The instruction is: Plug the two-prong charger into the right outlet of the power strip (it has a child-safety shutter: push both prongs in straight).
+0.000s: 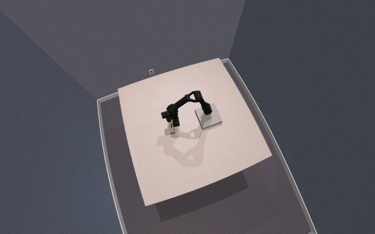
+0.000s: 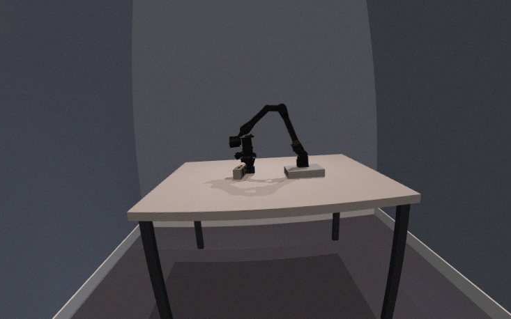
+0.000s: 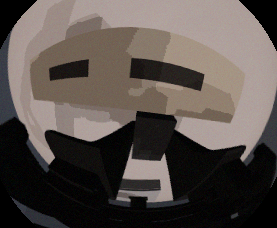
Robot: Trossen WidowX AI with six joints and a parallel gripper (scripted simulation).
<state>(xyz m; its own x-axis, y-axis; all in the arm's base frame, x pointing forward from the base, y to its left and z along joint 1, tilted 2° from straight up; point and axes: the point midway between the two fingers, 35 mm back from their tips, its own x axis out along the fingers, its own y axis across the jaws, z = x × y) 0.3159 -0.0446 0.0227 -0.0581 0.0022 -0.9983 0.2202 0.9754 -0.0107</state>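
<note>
Right now my gripper tip is 2 cm short of the black two-prong charger and 1 cm below it.
</note>
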